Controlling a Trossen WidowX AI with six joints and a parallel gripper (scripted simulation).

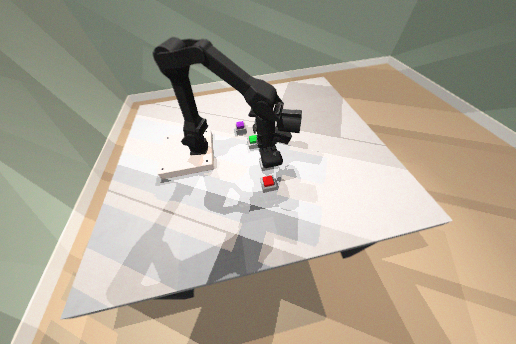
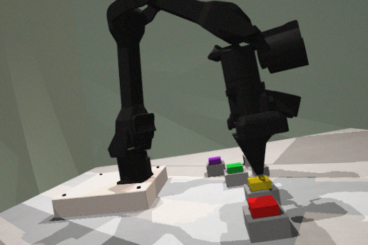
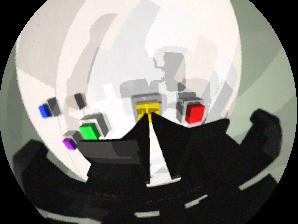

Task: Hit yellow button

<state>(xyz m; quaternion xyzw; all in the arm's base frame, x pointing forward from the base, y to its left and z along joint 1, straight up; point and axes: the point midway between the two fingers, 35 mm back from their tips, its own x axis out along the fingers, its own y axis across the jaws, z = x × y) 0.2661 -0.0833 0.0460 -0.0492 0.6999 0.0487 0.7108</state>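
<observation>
Right now the green button is 5 cm behind my gripper tip, 11 cm to the left of it and 1 cm below it. Round my gripper tip: yellow button: 1 cm below; then red button: 9 cm to the right, 1 cm below; then purple button: 10 cm behind, 21 cm to the left, 1 cm below.
</observation>
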